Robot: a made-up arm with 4 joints.
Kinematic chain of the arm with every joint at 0, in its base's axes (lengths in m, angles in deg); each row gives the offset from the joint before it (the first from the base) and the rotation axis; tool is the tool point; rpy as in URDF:
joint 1: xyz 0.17 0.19 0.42 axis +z
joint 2: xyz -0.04 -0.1 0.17 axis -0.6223 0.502 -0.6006
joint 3: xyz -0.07 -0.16 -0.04 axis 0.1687 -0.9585 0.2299
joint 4: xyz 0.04 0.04 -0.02 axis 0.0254 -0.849 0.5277
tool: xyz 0 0.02 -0.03 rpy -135.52 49.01 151.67
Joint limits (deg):
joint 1: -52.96..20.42
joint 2: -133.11..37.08
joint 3: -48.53..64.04
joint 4: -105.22..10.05
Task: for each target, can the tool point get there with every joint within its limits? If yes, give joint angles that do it. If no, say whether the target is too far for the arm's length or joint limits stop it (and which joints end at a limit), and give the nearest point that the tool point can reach.
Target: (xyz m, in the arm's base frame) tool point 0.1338 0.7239 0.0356
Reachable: no: too far | nearest point 0.2151 0.2243 0.4955 | short by 0.684 m
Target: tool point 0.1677 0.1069 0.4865
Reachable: yes | joints -30.49 -82.81 4.09 -48.41
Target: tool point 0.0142 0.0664 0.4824
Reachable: yes | joints -34.69 -12.79 -4.68 -36.35
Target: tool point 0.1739 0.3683 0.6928
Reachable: no: joint limits stop it (at a limit: joint 1, joint 2, joint 4) | nearest point 0.1925 0.2327 0.5616 | short by 0.190 m
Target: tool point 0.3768 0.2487 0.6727
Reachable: no: joint limits stop it (at a limit: joint 2, joint 4) | nearest point 0.2190 0.2039 0.5580 | short by 0.200 m
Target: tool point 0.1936 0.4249 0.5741
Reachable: no: joint limits stop it (at a limit: joint 1, joint 2, joint 3, joint 4) | nearest point 0.1923 0.2486 0.5345 | short by 0.181 m
